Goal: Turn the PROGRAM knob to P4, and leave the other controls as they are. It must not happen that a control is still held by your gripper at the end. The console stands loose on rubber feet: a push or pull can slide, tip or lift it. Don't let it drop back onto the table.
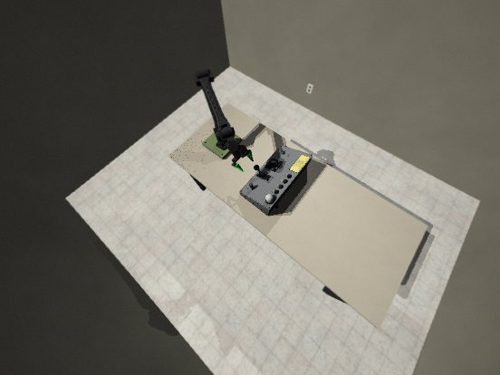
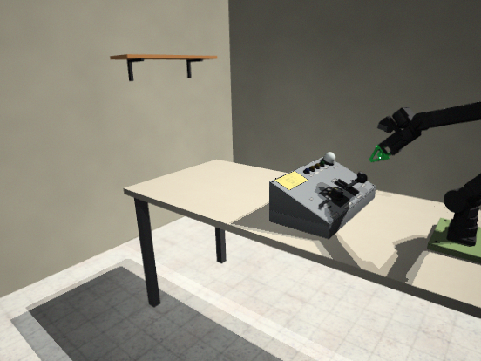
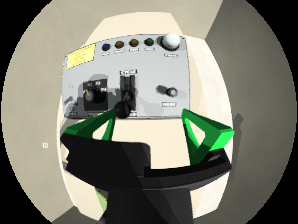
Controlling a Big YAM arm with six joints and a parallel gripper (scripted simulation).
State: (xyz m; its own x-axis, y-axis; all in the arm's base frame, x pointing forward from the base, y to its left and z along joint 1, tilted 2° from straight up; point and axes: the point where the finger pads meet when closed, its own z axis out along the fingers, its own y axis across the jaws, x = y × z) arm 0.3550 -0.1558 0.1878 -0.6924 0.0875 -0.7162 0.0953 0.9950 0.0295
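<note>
My hand is 60 mm short of the black lever, 50 mm to the right of it and 110 mm above it. The rest, counted from my hand: grey console (130 mm ahead, 110 mm to the left, 140 mm below); toggle (100 mm ahead, 290 mm to the left, 120 mm below).
</note>
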